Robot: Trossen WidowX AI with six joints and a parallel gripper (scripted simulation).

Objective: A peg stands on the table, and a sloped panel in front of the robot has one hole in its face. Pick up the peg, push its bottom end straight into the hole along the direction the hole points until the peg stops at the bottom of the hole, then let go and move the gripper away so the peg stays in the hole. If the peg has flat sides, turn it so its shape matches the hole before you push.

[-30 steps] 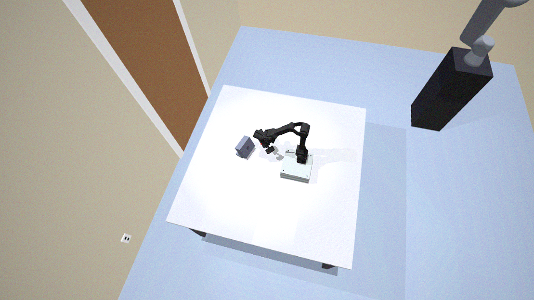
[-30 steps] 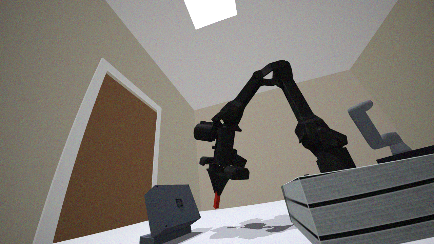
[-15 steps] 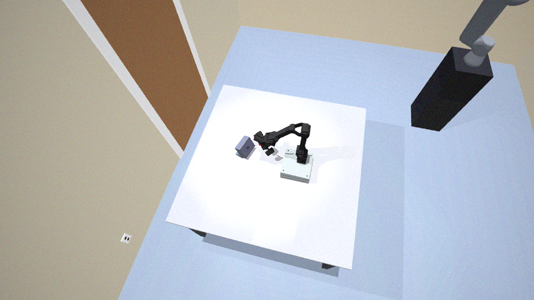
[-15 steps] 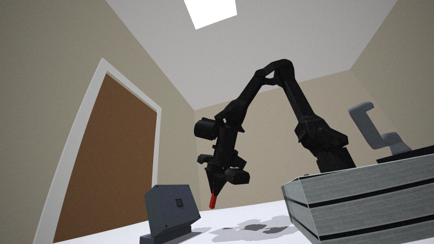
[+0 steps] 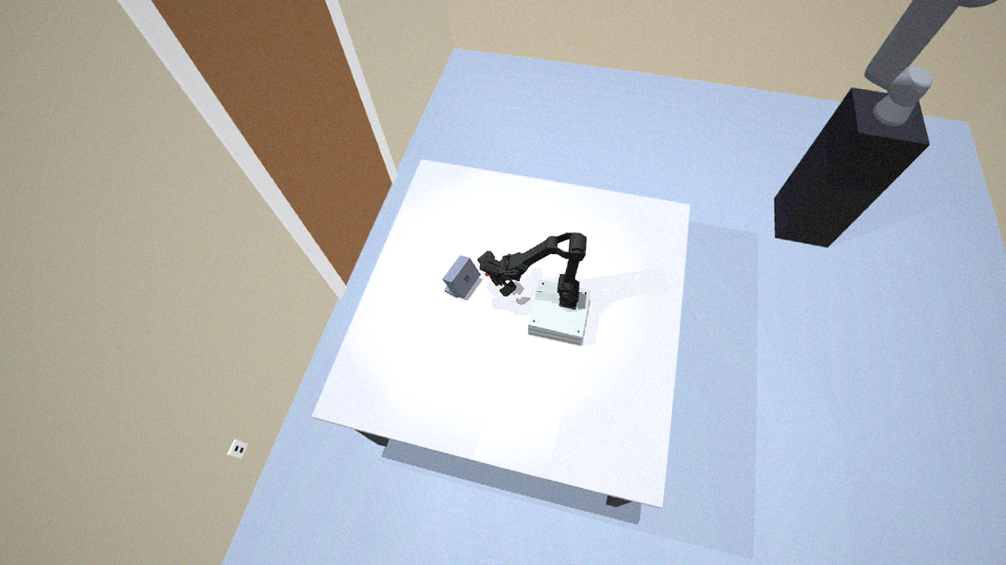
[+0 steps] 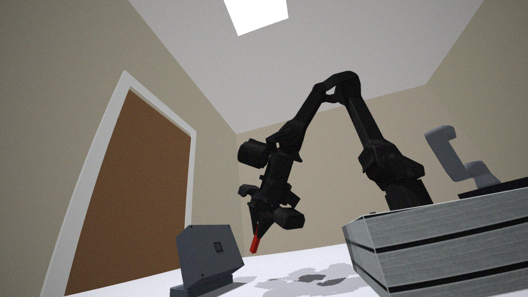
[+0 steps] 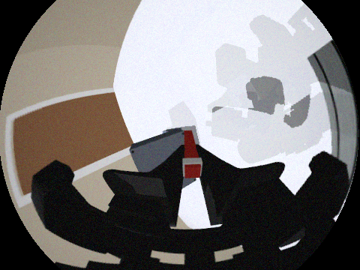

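Right now the sloped panel is 110 mm ahead of my gripper tip, 30 mm to the left of it and 20 mm below it. From my gripper tip the other things lie so: red peg: 10 mm behind, 10 mm above.
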